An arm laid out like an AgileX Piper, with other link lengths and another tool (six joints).
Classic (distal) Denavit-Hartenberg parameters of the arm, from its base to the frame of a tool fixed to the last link. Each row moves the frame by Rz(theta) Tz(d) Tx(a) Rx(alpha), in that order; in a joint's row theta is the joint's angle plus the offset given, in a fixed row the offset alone. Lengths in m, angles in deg.
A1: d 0.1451; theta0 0; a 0; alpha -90
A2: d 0; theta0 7.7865; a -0.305; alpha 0
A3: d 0; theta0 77.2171; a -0.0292; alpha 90
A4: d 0.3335; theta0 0; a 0; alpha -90
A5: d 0; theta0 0; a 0; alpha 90
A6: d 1.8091; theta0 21.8; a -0.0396; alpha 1
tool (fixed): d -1.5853; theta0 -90; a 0; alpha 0
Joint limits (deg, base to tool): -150..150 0..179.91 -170..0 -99.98..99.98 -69.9..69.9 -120..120
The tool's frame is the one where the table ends.
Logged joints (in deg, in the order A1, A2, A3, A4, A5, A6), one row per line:
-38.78 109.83 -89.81 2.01 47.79 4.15
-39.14 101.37 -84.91 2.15 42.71 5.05
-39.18 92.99 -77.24 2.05 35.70 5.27
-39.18 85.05 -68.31 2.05 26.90 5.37
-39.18 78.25 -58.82 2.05 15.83 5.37
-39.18 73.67 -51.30 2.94 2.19 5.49
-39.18 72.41 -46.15 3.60 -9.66 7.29
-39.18 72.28 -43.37 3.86 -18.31 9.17
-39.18 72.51 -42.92 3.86 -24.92 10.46
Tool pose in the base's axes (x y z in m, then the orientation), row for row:
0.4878 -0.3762 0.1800 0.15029 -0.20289 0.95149 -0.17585
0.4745 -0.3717 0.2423 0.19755 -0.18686 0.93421 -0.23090
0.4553 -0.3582 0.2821 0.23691 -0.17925 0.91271 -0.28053
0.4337 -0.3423 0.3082 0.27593 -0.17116 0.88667 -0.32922
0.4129 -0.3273 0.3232 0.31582 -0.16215 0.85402 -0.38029
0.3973 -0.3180 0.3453 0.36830 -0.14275 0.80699 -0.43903
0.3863 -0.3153 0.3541 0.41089 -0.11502 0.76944 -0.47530
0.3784 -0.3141 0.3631 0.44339 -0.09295 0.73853 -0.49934
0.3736 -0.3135 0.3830 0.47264 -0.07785 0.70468 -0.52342
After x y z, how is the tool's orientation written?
As a quaternion, w x y z.
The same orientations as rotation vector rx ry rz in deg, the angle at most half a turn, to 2 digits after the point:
-33.39 156.60 -28.94
-29.97 149.82 -37.03
-28.15 143.35 -44.06
-26.35 136.50 -50.68
-24.47 128.87 -57.39
-21.00 118.72 -64.59
-16.59 110.96 -68.55
-13.21 104.94 -70.95
-10.92 98.83 -73.41

